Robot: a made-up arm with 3 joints. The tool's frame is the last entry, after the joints.
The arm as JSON. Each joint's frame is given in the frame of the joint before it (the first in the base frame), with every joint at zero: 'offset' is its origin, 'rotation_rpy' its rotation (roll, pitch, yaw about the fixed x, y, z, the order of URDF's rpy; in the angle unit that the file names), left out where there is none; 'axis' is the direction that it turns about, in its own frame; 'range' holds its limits. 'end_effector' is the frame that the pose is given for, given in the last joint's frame.
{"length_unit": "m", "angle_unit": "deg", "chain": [
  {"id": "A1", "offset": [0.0, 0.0, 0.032], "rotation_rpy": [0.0, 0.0, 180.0], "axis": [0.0, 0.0, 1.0], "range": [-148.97, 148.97]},
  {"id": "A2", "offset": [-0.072, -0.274, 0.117], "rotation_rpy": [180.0, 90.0, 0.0], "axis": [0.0, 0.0, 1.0], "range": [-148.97, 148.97]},
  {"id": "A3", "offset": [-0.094, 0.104, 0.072], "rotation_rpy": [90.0, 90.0, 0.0], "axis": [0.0, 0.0, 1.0], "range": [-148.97, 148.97]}
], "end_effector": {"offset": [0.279, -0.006, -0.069], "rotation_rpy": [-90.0, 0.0, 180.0]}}
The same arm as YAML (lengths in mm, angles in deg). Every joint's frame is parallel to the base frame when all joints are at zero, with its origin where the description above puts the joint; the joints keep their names.
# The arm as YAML. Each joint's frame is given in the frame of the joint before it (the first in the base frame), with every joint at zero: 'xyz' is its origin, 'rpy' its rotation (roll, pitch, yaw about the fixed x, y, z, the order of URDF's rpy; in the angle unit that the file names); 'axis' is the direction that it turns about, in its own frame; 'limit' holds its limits. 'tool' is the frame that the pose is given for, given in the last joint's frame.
units:
  length: mm
  angle: deg
joints:
  - name: A1
    type: revolute
    origin:
      xyz: [0.0, 0.0, 32.0]
      rpy: [0.0, 0.0, 0.0]
    axis: "+z"
    limit:
      lower: -148.97
      upper: 148.97
  - name: A2
    type: revolute
    origin:
      xyz: [72.0, 274.0, 117.0]
      rpy: [0.0, 0.0, 0.0]
    axis: "+x"
    limit:
      lower: -148.97
      upper: 148.97
  - name: A3
    type: revolute
    origin:
      xyz: [72.0, 104.0, 94.0]
      rpy: [0.0, 0.0, 0.0]
    axis: "-y"
    limit:
      lower: -148.97
      upper: 148.97
tool:
  origin:
    xyz: [-279.0, 69.0, 6.0]
    rpy: [0.0, 0.0, 0.0]

